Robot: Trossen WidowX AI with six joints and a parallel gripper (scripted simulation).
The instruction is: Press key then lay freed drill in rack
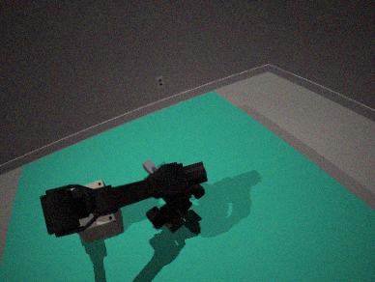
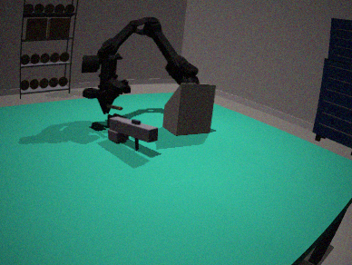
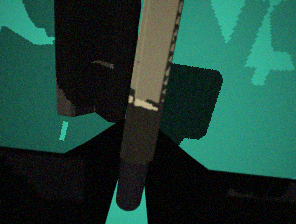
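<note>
Now: gripper tip 1 cm past the drill, 4 cm to the right of it and 3 cm below it. From my gripper tip the other things lie so: grey housing: 3 cm behind, 20 cm to the left; then dark brown block: 4 cm behind, 2 cm to the left, 3 cm below; then small dark key: 4 cm behind, 23 cm to the left, 1 cm above.
</note>
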